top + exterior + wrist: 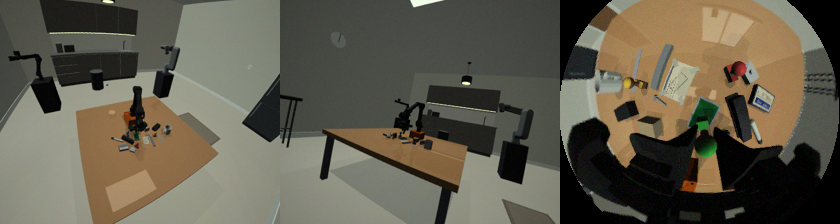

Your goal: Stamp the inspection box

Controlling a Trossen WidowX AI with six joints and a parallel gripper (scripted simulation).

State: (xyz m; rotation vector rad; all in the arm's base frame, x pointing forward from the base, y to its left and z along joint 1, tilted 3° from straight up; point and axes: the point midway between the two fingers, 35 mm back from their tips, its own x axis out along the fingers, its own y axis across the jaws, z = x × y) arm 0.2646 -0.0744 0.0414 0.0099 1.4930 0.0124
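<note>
Right now the inspection card is 90 mm below my gripper tip, 80 mm to the left of it and 70 mm ahead of it. The rest, counted from my gripper tip: green ink pad (80 mm below, 10 mm behind); blue stamp (80 mm to the right, 70 mm below, 70 mm behind); PASS stamp (10 mm below, 10 mm behind).
</note>
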